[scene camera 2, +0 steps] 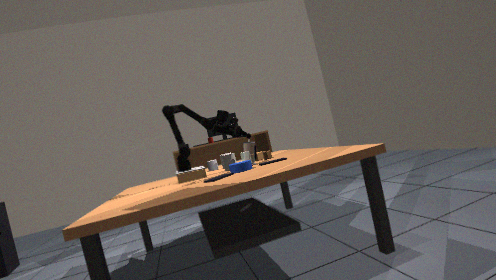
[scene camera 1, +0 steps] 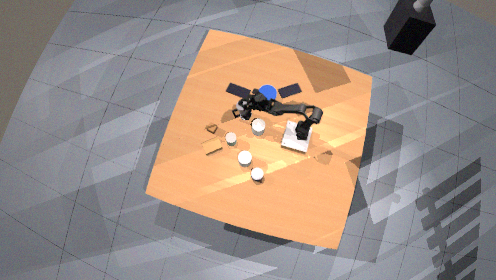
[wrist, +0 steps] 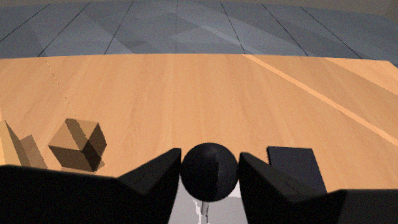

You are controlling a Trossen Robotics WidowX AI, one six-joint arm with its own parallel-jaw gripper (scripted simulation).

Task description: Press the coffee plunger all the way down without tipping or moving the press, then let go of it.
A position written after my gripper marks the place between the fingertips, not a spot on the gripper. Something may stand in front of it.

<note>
In view: my gripper (wrist: 210, 158) and a cube (wrist: 78, 144).
</note>
